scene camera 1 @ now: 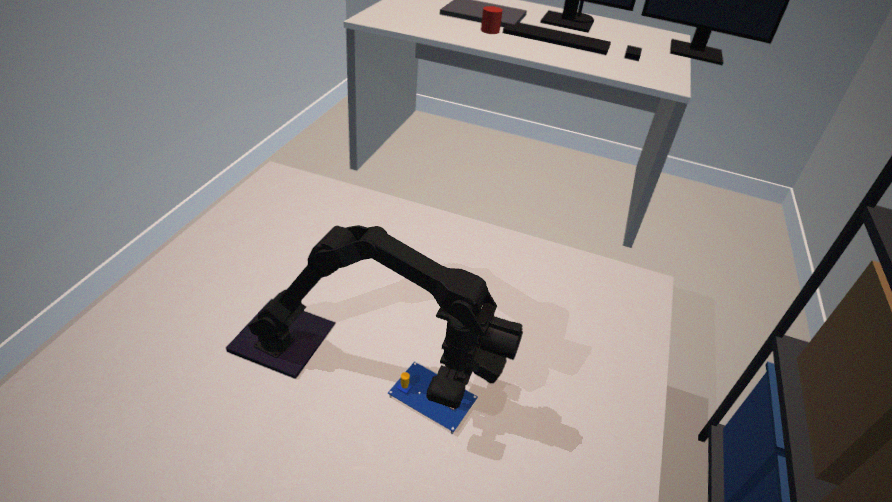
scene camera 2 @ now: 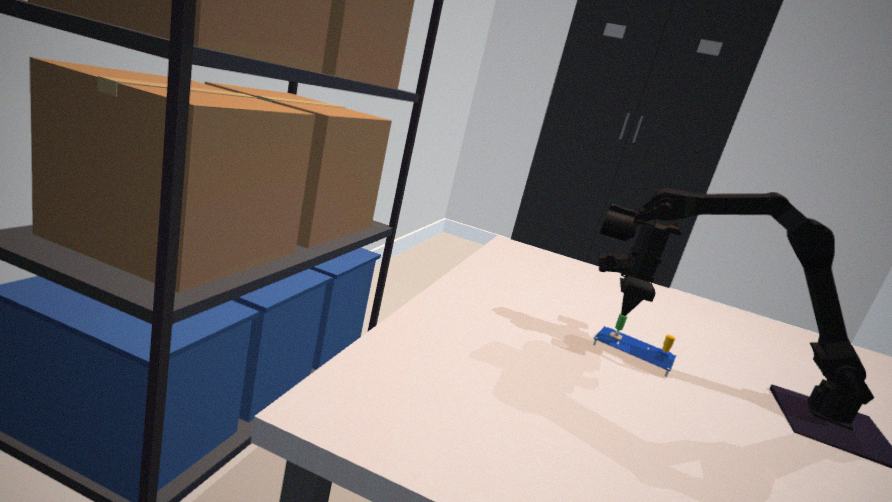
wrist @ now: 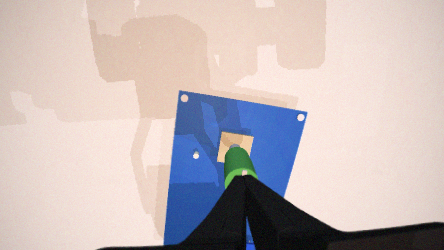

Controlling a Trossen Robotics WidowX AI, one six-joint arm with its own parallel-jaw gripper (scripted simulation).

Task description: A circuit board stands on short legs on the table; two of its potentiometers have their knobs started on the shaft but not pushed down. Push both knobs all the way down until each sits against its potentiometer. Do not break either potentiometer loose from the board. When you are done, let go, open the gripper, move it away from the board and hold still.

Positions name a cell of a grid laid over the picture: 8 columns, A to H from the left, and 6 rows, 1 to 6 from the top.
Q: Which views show my gripper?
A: Scene camera 1, scene camera 2 and the wrist view: all of them.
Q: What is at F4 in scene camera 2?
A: My gripper.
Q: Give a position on a green knob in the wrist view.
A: E4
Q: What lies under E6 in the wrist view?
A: My gripper.
